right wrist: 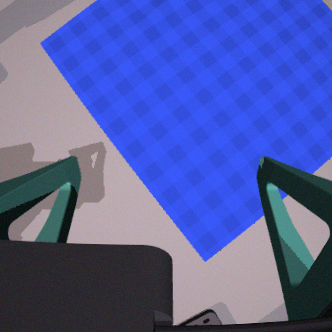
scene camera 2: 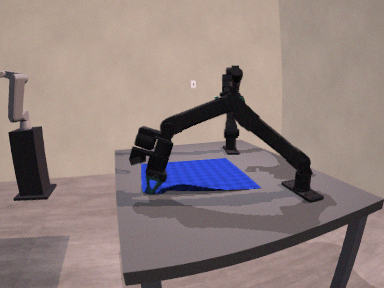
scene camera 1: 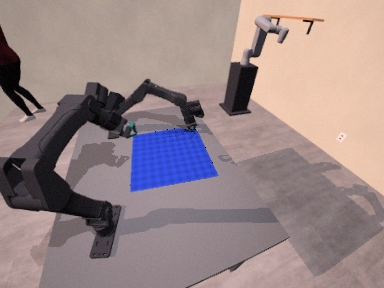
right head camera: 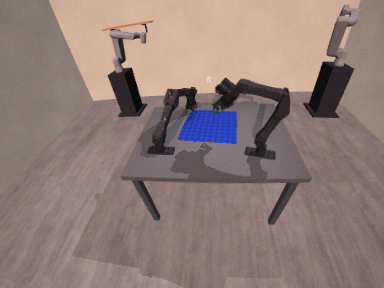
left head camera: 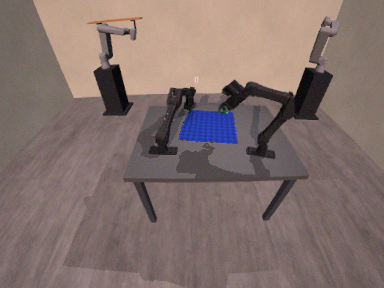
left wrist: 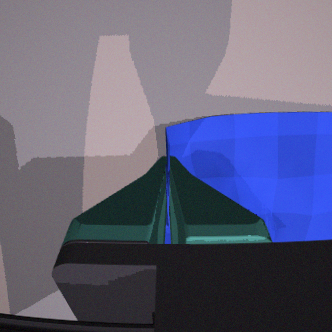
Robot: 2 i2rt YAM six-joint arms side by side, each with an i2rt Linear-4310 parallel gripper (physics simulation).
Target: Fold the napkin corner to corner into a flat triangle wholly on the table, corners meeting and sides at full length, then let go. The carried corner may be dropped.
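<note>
The blue checked napkin (left head camera: 210, 127) (right head camera: 210, 127) (scene camera 1: 170, 160) (scene camera 2: 210, 172) (left wrist: 285, 155) (right wrist: 190, 100) lies spread on the table, unfolded. Its near edge is rippled and slightly raised in scene camera 2. My left gripper (left head camera: 190, 110) (right head camera: 194, 110) (scene camera 1: 192, 129) (scene camera 2: 151, 192) (left wrist: 167, 166) is shut on the napkin at its far-left corner, as the head views show it. Cloth runs up between the fingertips in the left wrist view. My right gripper (right head camera: 216, 110) (scene camera 1: 132, 132) (right wrist: 168, 165) is open and empty, above the table beyond the napkin's far edge in the head views. A napkin corner shows between and below its fingers in the right wrist view.
The grey table (left head camera: 215, 167) (right head camera: 215, 167) (scene camera 1: 175, 250) (scene camera 2: 200, 240) carries both arm bases. Grey arms on black pedestals (left head camera: 112, 90) (right head camera: 127, 92) (scene camera 1: 241, 90) (scene camera 2: 31, 160) stand on the floor beyond it. A person (scene camera 1: 11, 70) stands at the far left in scene camera 1.
</note>
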